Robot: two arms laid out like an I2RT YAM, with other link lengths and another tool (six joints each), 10 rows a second.
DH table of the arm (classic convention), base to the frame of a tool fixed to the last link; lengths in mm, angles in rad. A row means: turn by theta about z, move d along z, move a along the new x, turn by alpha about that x. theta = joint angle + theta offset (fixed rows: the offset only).
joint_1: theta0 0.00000  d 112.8  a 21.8  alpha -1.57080
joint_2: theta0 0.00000  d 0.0  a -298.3  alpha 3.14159
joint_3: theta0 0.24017  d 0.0  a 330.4  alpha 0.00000
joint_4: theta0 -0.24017  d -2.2  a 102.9  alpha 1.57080
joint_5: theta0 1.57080  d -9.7  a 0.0  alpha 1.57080
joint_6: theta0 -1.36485  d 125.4  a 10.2  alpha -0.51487
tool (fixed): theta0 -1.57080  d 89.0  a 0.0  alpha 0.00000
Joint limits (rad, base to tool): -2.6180..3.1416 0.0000..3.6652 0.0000..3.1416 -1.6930..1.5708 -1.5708..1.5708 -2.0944..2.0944
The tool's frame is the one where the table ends.
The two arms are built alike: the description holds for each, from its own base.
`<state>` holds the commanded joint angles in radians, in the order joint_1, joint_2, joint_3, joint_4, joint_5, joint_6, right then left.
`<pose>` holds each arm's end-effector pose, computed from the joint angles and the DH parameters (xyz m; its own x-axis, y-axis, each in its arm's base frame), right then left.
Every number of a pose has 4 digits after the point.
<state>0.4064 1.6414 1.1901 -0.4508 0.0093 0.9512 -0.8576 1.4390 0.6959 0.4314 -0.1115 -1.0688</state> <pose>0.5016 0.1869 0.0851 0.7202 0.6858 0.1052 0.6468 -0.7185 0.2559 0.3822 -0.4354 0.2024 0.5997 0.2503 -0.7601 0.6488 0.4040 0.6449</pose>
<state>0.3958 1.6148 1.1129 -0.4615 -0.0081 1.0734 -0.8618 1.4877 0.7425 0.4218 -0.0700 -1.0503</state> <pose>0.4727 0.1775 0.0574 0.7919 0.6063 0.0731 0.5911 -0.7911 0.1576 0.3821 -0.4532 0.1994 0.6075 0.2304 -0.7602 0.6712 0.3629 0.6464</pose>
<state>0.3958 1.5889 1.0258 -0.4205 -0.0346 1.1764 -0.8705 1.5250 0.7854 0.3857 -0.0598 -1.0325</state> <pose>0.4501 0.1783 0.0338 0.8360 0.5444 0.0687 0.5398 -0.8384 0.0755 0.3825 -0.4660 0.1921 0.6054 0.2406 -0.7587 0.6862 0.3252 0.6507</pose>
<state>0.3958 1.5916 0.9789 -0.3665 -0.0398 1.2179 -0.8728 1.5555 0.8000 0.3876 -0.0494 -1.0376</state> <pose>0.4451 0.1793 0.0186 0.8533 0.5158 0.0760 0.5135 -0.8567 0.0490 0.3836 -0.4724 0.1837 0.5962 0.2383 -0.7667 0.6993 0.3149 0.6417</pose>
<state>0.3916 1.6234 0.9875 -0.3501 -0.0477 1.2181 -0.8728 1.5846 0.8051 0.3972 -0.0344 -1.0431</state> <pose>0.4497 0.1807 0.0102 0.8540 0.5156 0.0702 0.5139 -0.8569 0.0414 0.3837 -0.4770 0.1726 0.5857 0.2344 -0.7759 0.7140 0.3039 0.6308</pose>
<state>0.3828 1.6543 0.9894 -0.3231 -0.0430 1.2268 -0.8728 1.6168 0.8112 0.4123 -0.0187 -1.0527</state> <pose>0.4558 0.1779 0.0004 0.8636 0.4996 0.0680 0.4979 -0.8663 0.0402 0.3842 -0.4819 0.1620 0.5739 0.2271 -0.7868 0.7287 0.2968 0.6172</pose>
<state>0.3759 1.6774 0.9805 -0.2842 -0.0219 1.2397 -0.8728 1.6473 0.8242 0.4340 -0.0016 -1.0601</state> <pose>0.4621 0.1728 -0.0087 0.8772 0.4746 0.0730 0.4719 -0.8802 0.0514 0.3856 -0.4886 0.1581 0.5709 0.2102 -0.7937 0.7371 0.2945 0.6082</pose>
